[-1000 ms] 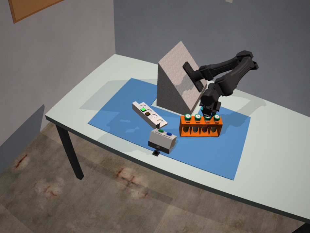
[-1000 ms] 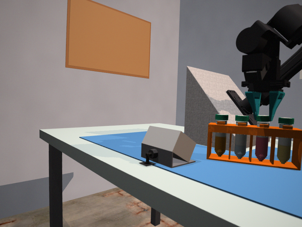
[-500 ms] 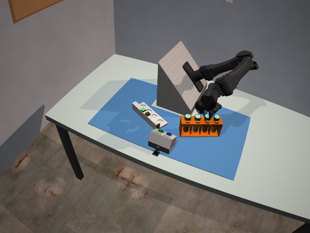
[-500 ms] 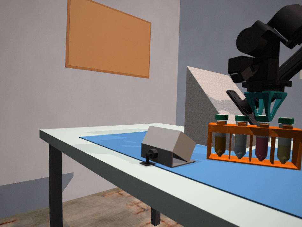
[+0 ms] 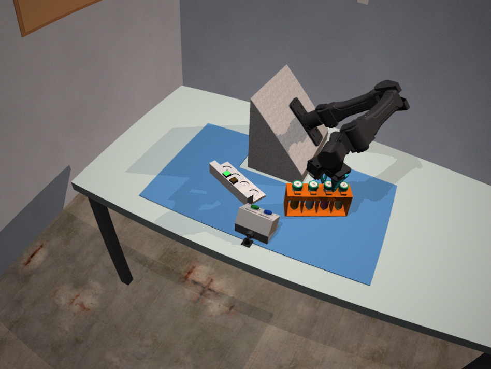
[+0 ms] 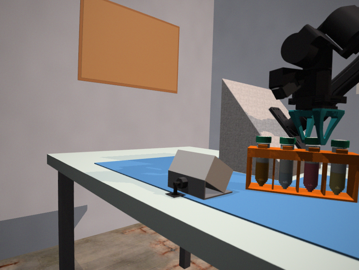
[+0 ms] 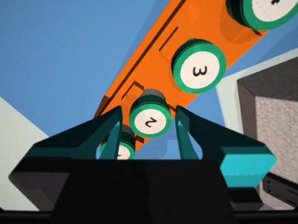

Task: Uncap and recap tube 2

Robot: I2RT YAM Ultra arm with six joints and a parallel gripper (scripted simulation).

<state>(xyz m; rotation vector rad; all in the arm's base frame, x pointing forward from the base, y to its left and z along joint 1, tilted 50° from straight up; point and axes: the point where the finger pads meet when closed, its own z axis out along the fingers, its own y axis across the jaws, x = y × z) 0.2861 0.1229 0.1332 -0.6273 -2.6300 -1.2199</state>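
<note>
My hand is right at the cap 2. Round my hand: cap 3 (2 cm ahead, 5 cm to the right); then cap 4 (4 cm ahead, 9 cm to the right); then cap 1 (2 cm behind, 5 cm to the left).
</note>
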